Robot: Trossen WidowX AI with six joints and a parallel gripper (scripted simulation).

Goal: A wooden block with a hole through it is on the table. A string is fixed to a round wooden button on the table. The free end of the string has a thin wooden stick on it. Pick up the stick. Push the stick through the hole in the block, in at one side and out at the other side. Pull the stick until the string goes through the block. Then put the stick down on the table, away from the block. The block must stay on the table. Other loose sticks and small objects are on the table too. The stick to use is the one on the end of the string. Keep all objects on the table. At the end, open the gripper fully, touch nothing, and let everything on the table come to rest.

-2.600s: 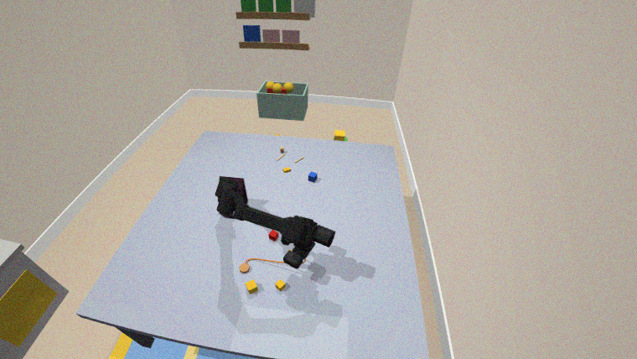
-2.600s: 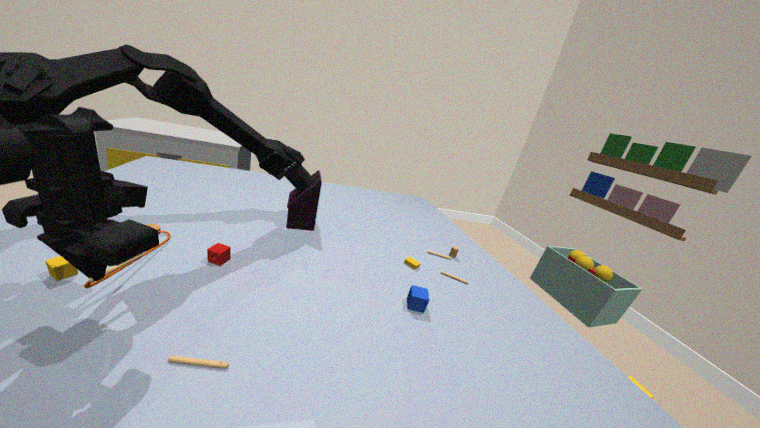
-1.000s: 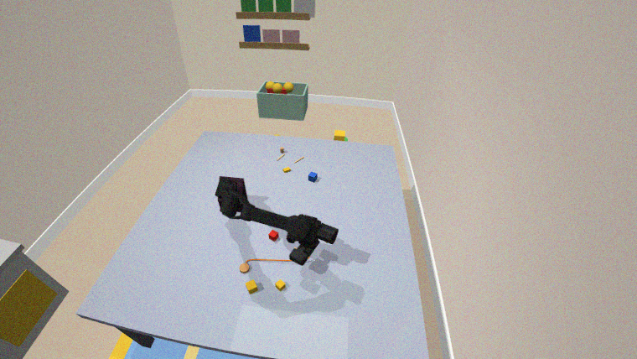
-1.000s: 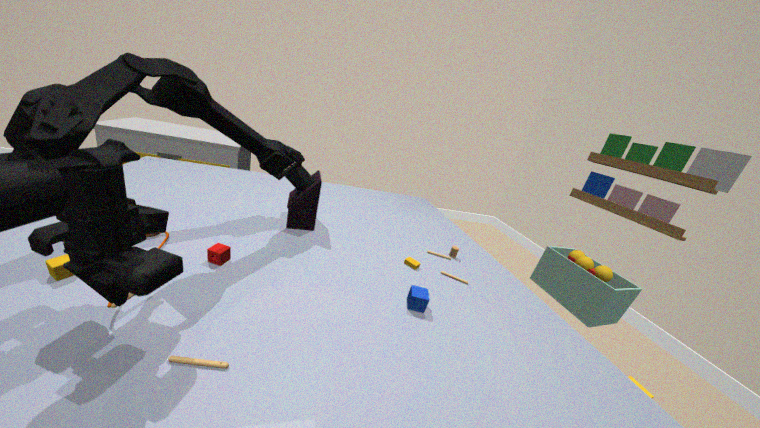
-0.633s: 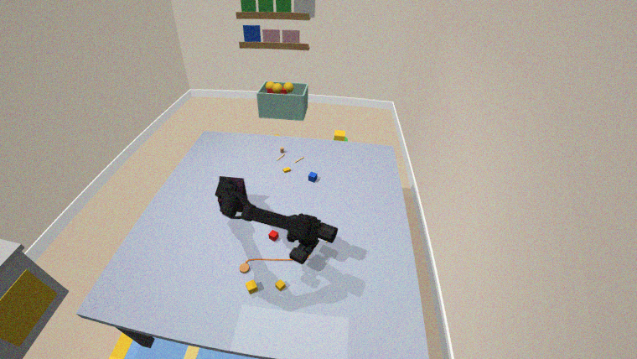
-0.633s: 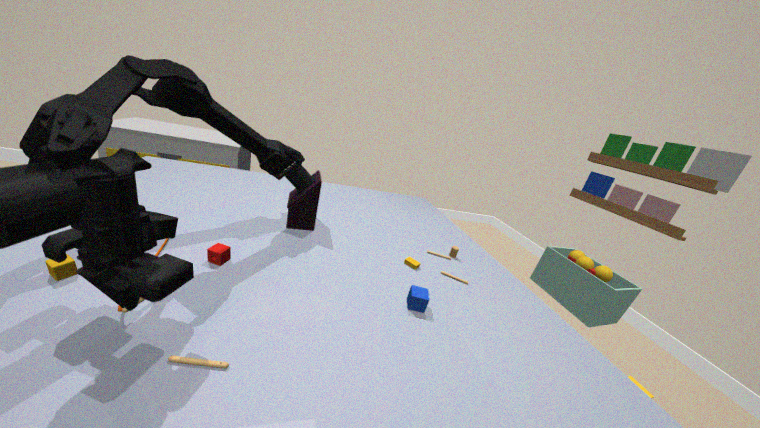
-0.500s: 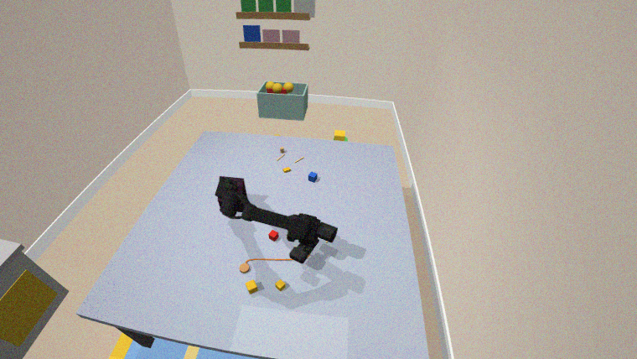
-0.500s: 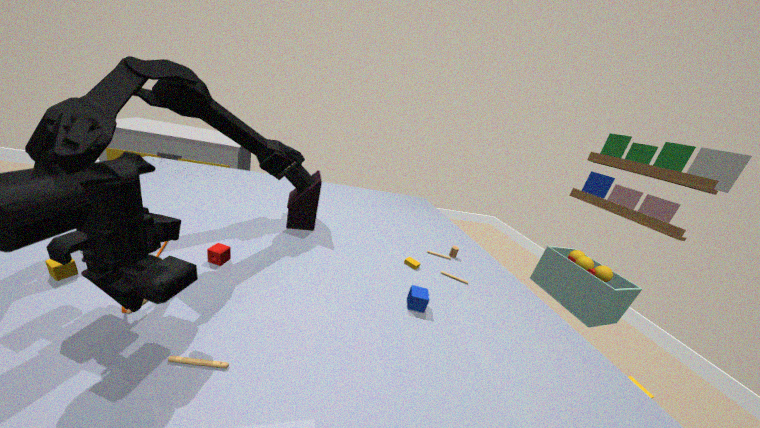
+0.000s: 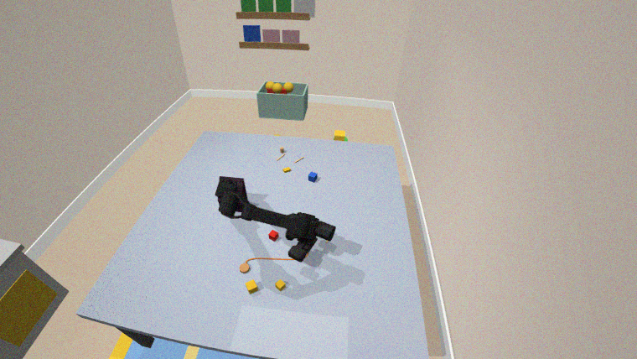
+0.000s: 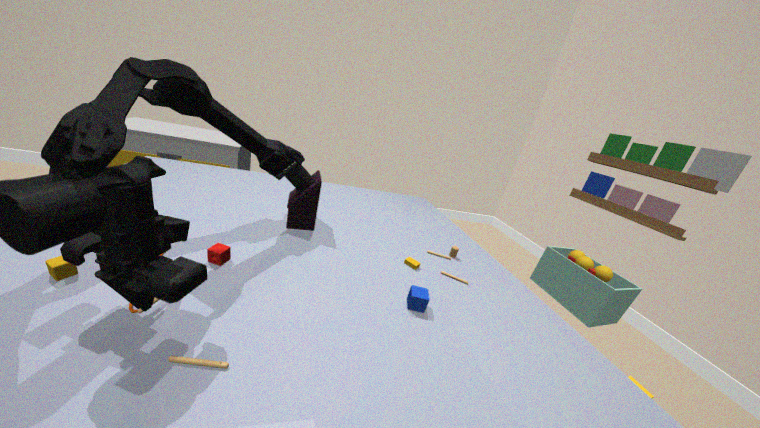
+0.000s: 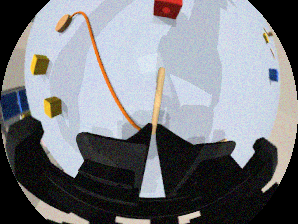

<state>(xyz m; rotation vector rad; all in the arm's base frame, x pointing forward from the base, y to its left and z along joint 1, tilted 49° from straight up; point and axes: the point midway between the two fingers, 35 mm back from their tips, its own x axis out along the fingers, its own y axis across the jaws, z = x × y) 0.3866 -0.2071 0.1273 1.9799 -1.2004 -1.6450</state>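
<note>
My gripper tip is 150 mm past the red block and 60 mm to the right of it. From my gripper tip the other things lie so: blue cube 20 mm behind, 470 mm to the left, 10 mm above; small yellow piece 170 mm behind, 530 mm to the left, 10 mm below; round wooden button 240 mm behind, 110 mm to the right, 10 mm below.
</note>
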